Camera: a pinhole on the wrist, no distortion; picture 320 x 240 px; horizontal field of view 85.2 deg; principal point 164.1 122.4 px. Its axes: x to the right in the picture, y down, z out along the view. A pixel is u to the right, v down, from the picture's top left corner.
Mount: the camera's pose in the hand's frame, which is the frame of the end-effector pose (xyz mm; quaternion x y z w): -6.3 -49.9 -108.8 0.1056 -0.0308 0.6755 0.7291
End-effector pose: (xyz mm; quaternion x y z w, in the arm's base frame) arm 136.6 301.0 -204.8 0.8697 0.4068 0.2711 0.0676
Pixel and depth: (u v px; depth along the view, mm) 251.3 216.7 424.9
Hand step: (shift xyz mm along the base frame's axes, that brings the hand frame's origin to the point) 165.0 -151.5 -355.9
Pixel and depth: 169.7 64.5 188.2
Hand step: 18.4 118.7 -55.8
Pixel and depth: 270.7 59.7 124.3
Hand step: 39.3 46.2 4.4
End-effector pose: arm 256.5 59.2 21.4 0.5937 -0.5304 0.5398 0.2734
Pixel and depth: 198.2 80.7 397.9
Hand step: 133.3 -282.5 63.0
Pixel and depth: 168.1 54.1 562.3
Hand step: 256.9 -418.0 178.4
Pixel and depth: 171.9 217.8 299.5
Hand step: 170.2 -112.7 -162.9
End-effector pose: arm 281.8 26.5 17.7 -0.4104 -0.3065 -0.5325 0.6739
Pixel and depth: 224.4 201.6 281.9
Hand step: -20.2 220.4 11.9
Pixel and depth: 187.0 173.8 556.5
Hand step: -89.5 453.5 146.7
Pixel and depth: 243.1 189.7 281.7
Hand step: 12.7 215.9 25.5
